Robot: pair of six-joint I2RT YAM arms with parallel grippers.
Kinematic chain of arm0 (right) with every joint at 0, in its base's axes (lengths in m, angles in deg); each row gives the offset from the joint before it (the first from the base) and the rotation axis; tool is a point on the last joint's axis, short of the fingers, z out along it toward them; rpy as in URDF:
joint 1: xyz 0 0 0.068 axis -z
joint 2: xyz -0.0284 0.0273 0.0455 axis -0.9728 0.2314 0
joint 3: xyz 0.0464 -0.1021 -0.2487 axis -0.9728 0.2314 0
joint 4: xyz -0.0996 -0.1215 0.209 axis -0.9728 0.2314 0
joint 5: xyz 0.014 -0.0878 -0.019 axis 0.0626 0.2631 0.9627
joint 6: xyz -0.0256 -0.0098 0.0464 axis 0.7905 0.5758 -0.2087
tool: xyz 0 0 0 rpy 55.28 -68.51 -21.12
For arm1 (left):
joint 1: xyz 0 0 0.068 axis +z
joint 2: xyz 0.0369 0.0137 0.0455 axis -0.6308 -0.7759 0
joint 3: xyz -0.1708 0.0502 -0.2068 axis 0.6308 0.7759 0
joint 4: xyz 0.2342 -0.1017 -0.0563 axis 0.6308 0.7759 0
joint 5: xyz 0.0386 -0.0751 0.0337 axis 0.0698 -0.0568 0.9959
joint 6: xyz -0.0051 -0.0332 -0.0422 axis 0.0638 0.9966 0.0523
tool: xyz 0 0 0 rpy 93.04 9.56 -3.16
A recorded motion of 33 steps. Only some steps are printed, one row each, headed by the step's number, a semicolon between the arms.
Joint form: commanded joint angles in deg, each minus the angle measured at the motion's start. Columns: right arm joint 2, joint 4, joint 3, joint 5, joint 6, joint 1; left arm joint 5, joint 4, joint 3, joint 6, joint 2, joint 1.
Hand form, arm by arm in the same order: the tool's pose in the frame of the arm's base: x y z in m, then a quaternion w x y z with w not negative. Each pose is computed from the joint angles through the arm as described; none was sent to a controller.
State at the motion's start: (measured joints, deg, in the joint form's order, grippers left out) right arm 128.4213 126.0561 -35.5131 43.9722 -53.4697 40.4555; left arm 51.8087 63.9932 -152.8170 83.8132 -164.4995 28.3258
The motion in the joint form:
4: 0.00 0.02 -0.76 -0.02 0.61 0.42; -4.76 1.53 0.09 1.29 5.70 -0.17
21: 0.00 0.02 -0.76 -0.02 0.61 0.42; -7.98 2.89 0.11 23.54 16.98 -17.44
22: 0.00 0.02 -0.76 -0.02 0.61 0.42; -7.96 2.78 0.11 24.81 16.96 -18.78
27: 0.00 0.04 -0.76 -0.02 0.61 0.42; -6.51 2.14 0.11 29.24 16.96 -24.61
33: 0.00 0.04 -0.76 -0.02 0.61 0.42; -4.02 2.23 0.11 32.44 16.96 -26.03
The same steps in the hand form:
4: 0.1305 0.0906 0.3824 0.28604 -0.07857 0.94691 0.12400; 0.3544 -0.0733 0.1773 0.10816 0.09796 0.98643 -0.07519
21: 0.1305 0.0906 0.3824 0.28604 -0.07857 0.94691 0.12400; 0.2967 -0.1667 0.2421 0.14138 0.06536 0.97345 -0.16771
22: 0.1305 0.0906 0.3824 0.28604 -0.07857 0.94691 0.12400; 0.2929 -0.1737 0.2420 0.13829 0.06598 0.97327 -0.17107
27: 0.1305 0.0905 0.3823 0.28590 -0.07858 0.94696 0.12391; 0.2753 -0.2025 0.2424 0.13383 0.07577 0.97245 -0.17518
33: 0.1305 0.0905 0.3823 0.28590 -0.07858 0.94696 0.12391; 0.2710 -0.2080 0.2421 0.13820 0.05620 0.97534 -0.16265

